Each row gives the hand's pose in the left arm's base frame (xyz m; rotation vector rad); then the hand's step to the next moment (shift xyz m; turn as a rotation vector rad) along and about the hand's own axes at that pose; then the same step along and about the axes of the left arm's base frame.
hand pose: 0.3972 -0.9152 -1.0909 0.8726 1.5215 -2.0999
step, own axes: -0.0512 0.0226 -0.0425 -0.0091 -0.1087 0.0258
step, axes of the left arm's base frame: 0.0622 0.0309 0.0106 -0.0698 0.0107 0.0871
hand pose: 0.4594 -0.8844 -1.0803 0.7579 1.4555 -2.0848
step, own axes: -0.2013 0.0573 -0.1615 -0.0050 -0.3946 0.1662
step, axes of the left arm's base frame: 0.2116 0.1494 0.0529 -0.2858 -0.0320 0.3173
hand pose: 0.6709 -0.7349 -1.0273 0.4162 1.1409 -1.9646
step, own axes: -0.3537 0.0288 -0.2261 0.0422 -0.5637 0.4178
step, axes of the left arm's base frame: 0.2168 0.3512 0.0820 -0.4191 -0.2202 0.5195
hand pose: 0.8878 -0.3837 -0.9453 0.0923 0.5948 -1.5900
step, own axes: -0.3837 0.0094 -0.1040 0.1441 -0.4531 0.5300
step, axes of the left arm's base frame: 0.0270 0.3917 0.0629 -0.2945 -0.3590 0.5397
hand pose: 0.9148 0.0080 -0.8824 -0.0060 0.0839 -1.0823
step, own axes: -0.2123 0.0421 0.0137 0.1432 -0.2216 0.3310
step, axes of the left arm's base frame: -0.0609 0.2066 0.0256 -0.1050 -0.2424 0.3308
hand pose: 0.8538 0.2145 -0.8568 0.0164 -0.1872 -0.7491
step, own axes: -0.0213 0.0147 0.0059 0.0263 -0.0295 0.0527
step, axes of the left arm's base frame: -0.0064 0.0255 0.0035 -0.0103 -0.0367 0.0537
